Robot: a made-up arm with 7 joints. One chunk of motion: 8 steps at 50 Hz.
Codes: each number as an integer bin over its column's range. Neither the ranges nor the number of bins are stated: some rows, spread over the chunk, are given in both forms.
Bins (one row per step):
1: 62 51 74 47 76 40
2: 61 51 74 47 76 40
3: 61 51 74 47 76 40
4: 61 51 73 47 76 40
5: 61 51 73 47 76 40
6: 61 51 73 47 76 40
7: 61 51 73 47 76 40
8: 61 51 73 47 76 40
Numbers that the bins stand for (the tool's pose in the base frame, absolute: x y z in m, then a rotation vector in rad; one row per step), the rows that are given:
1: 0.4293 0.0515 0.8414 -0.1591 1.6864 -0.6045
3: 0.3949 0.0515 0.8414 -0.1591 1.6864 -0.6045
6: 0.3949 0.0515 0.8071 -0.1591 1.6864 -0.6045
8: 0.3949 0.0515 0.8071 -0.1591 1.6864 -0.6045
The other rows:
2: 0.3949 0.0515 0.8414 -0.1591 1.6864 -0.6045
4: 0.3949 0.0515 0.8071 -0.1591 1.6864 -0.6045
5: 0.3949 0.0515 0.8071 -0.1591 1.6864 -0.6045
7: 0.3949 0.0515 0.8071 -0.1591 1.6864 -0.6045

